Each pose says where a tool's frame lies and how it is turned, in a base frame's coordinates. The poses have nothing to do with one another.
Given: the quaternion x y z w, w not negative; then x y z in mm.
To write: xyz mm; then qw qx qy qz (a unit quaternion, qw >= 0). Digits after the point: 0 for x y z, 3 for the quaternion.
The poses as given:
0.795, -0.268, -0.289, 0.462, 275, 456, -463
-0.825, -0.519, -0.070, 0.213, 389, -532, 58
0.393, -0.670, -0.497, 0.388, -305, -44, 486
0.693, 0.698, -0.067, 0.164, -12, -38, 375
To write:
275, 456, -463, 0.462, 0.795, -0.268, -0.289
389, -532, 58, 0.213, -0.825, -0.519, -0.070
-305, -44, 486, 0.388, 0.393, -0.670, -0.497
-12, -38, 375, 0.164, 0.693, 0.698, -0.067

